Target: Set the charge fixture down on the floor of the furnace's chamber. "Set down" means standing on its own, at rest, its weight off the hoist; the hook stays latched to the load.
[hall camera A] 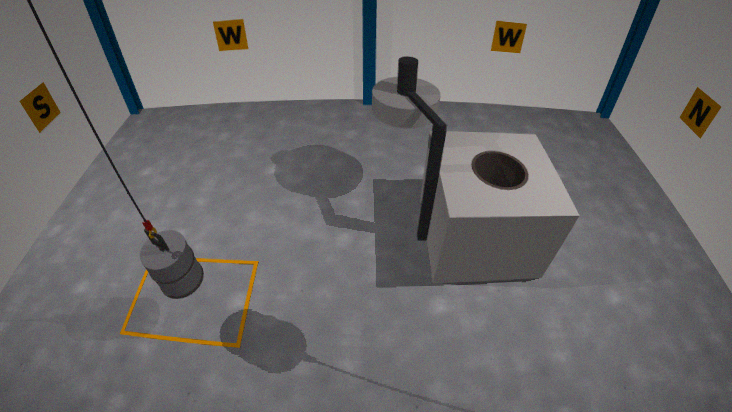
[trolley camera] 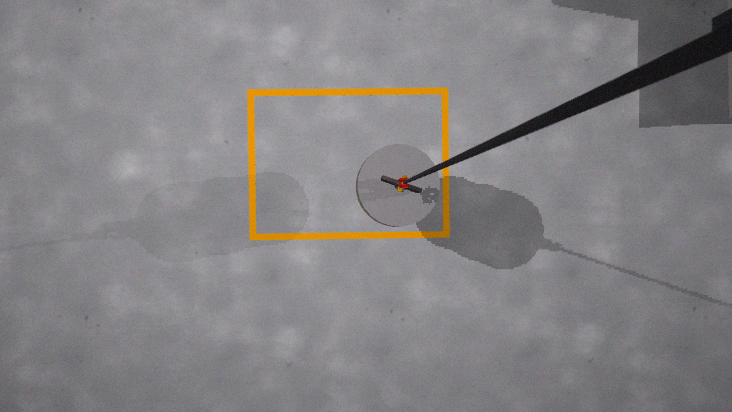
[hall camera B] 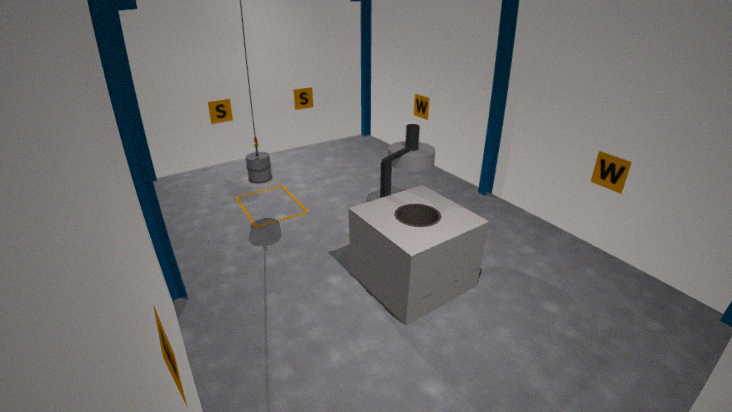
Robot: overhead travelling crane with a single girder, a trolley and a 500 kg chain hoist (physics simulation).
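The charge fixture [hall camera A: 179,278] [hall camera B: 259,172] [trolley camera: 381,207], a grey banded cylinder, hangs roughly upright on the hoist line. Its shadows lie apart from it, so it is clear of the floor. My hook [hall camera A: 152,233] [hall camera B: 256,143] [trolley camera: 403,183], red and yellow, is latched to the fixture's top. The furnace [hall camera A: 499,245] [hall camera B: 379,255] is a pale block well to the right of the fixture in both hall views. Its round chamber opening [hall camera A: 499,171] [hall camera B: 417,215] is uncovered in its top. The chamber floor is hidden in the dark.
A black post [hall camera A: 431,189] [hall camera B: 385,179] rises beside the furnace. Its arm reaches to a thick round grey disc [hall camera A: 386,110] [hall camera B: 420,162] with a black cylinder on top. A yellow rectangle [hall camera A: 179,339] [hall camera B: 281,219] [trolley camera: 348,92] is marked on the floor near the fixture. Walls and blue columns stand around.
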